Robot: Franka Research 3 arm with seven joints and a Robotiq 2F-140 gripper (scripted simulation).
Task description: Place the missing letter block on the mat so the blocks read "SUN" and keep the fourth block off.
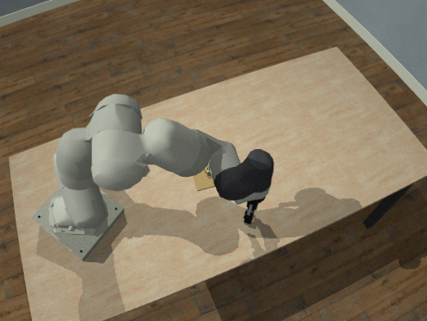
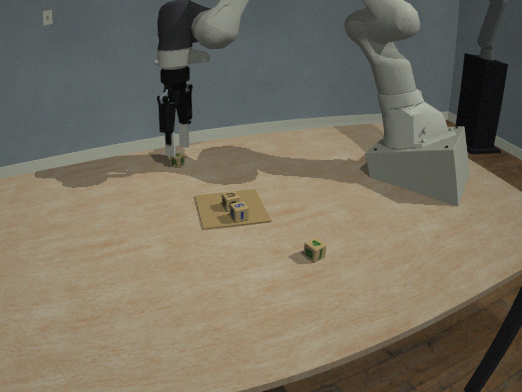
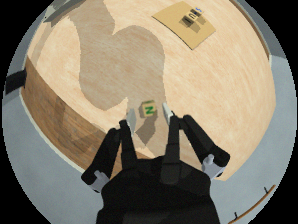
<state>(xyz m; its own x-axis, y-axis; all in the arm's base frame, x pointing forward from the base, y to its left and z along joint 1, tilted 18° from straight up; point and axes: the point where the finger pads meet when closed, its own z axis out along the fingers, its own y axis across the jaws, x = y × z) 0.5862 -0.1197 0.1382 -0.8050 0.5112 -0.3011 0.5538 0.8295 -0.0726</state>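
The N block lies 60 mm below my hand. From my hand the other things lie so: U block 250 mm to the left, 100 mm behind, 50 mm below; mat 250 mm to the left, 100 mm behind, 70 mm below.
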